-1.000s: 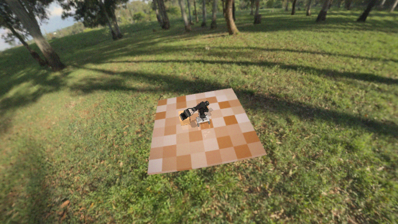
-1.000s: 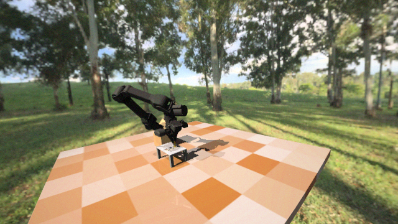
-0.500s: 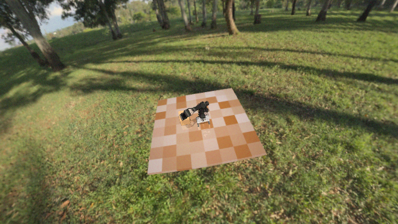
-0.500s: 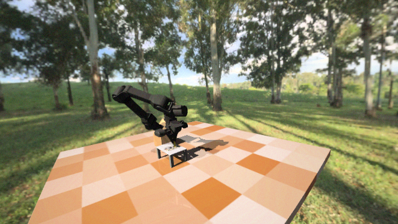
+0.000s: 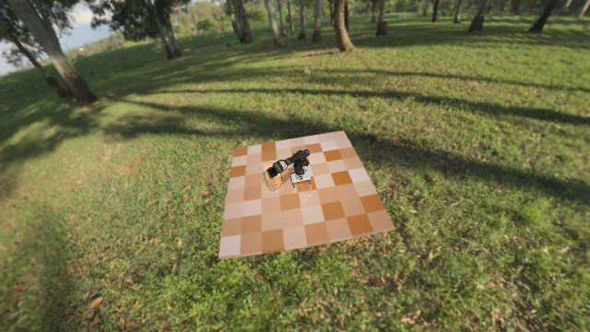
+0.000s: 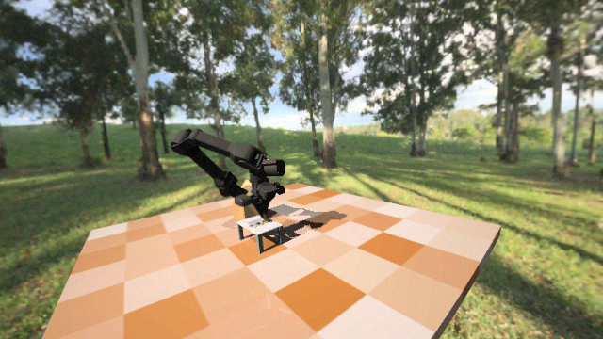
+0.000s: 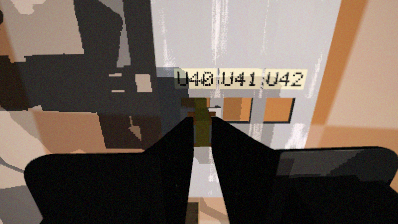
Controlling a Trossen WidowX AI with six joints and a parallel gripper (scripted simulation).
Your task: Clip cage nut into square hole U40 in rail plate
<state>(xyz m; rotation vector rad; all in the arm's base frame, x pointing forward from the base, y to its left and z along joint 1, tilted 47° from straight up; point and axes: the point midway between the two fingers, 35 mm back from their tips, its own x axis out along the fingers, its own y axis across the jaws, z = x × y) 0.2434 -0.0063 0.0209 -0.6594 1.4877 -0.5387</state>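
Right now my gripper tip is 10 mm above the cage nut.
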